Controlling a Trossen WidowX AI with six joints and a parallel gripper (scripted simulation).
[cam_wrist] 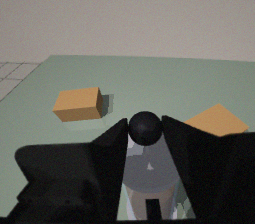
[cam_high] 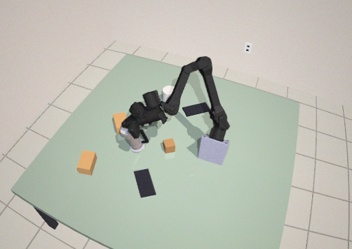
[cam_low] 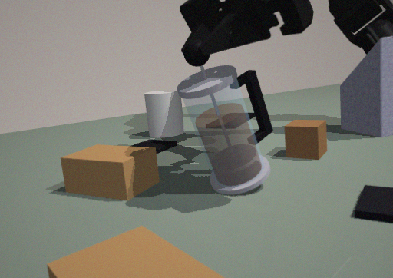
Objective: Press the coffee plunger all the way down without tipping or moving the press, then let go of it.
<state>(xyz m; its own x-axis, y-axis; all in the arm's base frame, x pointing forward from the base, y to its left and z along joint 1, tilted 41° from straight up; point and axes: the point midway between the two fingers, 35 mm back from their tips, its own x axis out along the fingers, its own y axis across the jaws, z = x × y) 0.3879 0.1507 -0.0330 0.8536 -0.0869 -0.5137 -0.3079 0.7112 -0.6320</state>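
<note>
Right now my gripper tip is 8 cm above the coffee press, 5 cm past it and 2 cm to the left of it.
</note>
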